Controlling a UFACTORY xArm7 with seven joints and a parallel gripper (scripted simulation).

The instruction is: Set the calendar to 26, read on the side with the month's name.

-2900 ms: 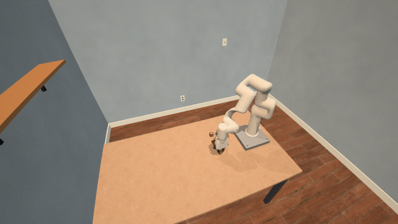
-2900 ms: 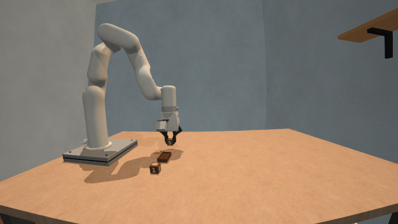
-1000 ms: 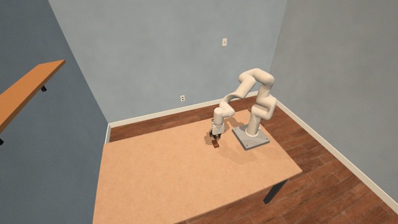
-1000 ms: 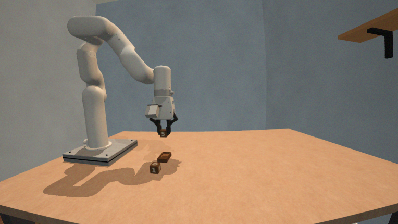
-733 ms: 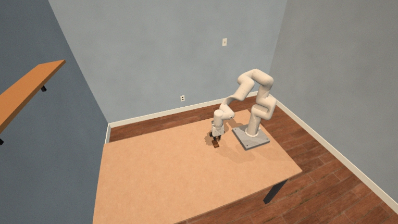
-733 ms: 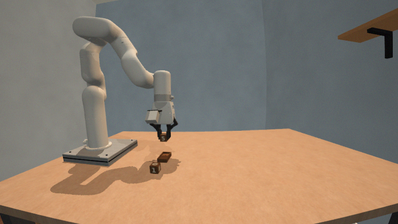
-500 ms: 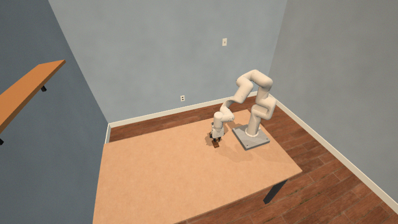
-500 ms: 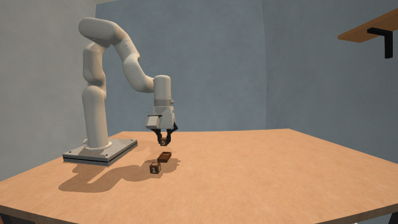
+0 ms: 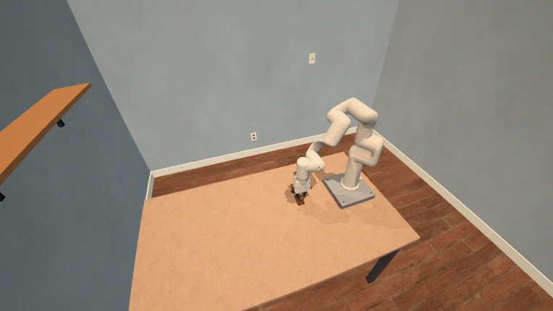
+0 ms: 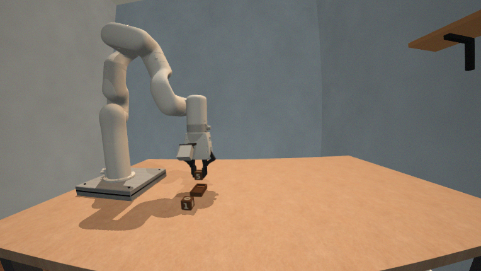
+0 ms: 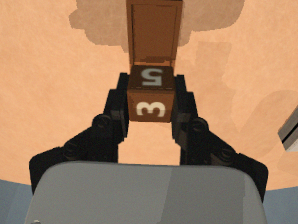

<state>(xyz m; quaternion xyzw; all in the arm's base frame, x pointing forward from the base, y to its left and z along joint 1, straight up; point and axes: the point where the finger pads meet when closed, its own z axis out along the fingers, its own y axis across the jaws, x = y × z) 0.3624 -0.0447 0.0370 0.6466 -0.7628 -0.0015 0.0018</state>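
My gripper is now 70 mm above the brown tray and 20 mm to the left of it. Also, from my hand: brown cube: 130 mm to the right, 60 mm below, 20 mm behind.
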